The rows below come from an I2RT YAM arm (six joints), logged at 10 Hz.
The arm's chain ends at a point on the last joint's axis. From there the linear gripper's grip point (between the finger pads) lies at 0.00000 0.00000 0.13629 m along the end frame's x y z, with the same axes.
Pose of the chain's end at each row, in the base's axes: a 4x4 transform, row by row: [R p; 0 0 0 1], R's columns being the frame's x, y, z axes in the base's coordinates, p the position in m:
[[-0.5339 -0.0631 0.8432 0.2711], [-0.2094 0.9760 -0.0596 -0.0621], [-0.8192 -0.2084 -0.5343 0.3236], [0 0 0 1]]
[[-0.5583 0.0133 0.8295 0.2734], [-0.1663 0.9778 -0.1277 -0.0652], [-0.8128 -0.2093 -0.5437 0.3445], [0 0 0 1]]
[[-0.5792 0.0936 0.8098 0.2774], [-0.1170 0.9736 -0.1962 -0.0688], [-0.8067 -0.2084 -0.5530 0.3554], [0 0 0 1]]
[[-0.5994 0.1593 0.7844 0.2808], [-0.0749 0.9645 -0.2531 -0.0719], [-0.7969 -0.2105 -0.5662 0.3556], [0 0 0 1]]
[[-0.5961 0.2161 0.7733 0.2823], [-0.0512 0.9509 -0.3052 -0.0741], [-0.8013 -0.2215 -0.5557 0.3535], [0 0 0 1]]
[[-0.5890 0.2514 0.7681 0.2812], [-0.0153 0.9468 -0.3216 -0.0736], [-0.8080 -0.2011 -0.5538 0.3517], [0 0 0 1]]
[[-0.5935 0.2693 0.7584 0.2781], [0.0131 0.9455 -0.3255 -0.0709], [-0.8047 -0.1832 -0.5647 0.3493], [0 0 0 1]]
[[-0.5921 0.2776 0.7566 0.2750], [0.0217 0.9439 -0.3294 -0.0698], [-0.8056 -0.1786 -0.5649 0.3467], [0 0 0 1]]
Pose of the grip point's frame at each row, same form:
[[-0.5339 -0.0631 0.8432 0.3860], [-0.2094 0.9760 -0.0596 -0.0702], [-0.8192 -0.2084 -0.5343 0.2508], [0 0 0 1]]
[[-0.5583 0.0133 0.8295 0.3865], [-0.1663 0.9778 -0.1277 -0.0826], [-0.8128 -0.2093 -0.5437 0.2704], [0 0 0 1]]
[[-0.5792 0.0936 0.8098 0.3878], [-0.1170 0.9736 -0.1962 -0.0955], [-0.8067 -0.2084 -0.5530 0.2800], [0 0 0 1]]
[[-0.5994 0.1593 0.7844 0.3877], [-0.0749 0.9645 -0.2531 -0.1064], [-0.7969 -0.2105 -0.5662 0.2784], [0 0 0 1]]
[[-0.5961 0.2161 0.7733 0.3877], [-0.0512 0.9509 -0.3052 -0.1157], [-0.8013 -0.2215 -0.5557 0.2778], [0 0 0 1]]
[[-0.5890 0.2514 0.7681 0.3859], [-0.0153 0.9468 -0.3216 -0.1174], [-0.8080 -0.2011 -0.5538 0.2762], [0 0 0 1]]
[[-0.5935 0.2693 0.7584 0.3815], [0.0131 0.9455 -0.3255 -0.1153], [-0.8047 -0.1832 -0.5647 0.2723], [0 0 0 1]]
[[-0.5921 0.2776 0.7566 0.3781], [0.0217 0.9439 -0.3294 -0.1147], [-0.8056 -0.1786 -0.5649 0.2697], [0 0 0 1]]

